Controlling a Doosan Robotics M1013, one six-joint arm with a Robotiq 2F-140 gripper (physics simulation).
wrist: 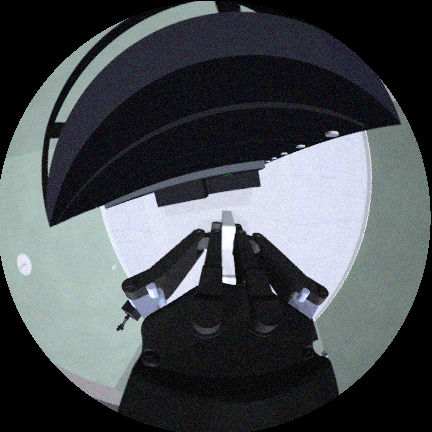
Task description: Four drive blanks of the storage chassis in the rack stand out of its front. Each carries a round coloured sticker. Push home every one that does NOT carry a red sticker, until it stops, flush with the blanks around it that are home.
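Note:
The rack fills the upper part of the wrist view as a dark curved body. A grey edge, which looks like the chassis front, runs along its lower side. Two dark blocks stand out from it side by side, a left one and a right one; they look like drive blanks. A tiny green mark shows at the right one's upper edge. No round sticker can be made out, and the other blanks are hidden or too dark to tell. My gripper is shut, with its tips apart from the blocks and below them in the view. A pale strip shows between the fingers.
A black rack frame bar curves along the upper left. Several small pale round parts, one of them larger, line the rack's lower right edge. A pale floor area lies beyond the gripper. A white disc shows at the far left.

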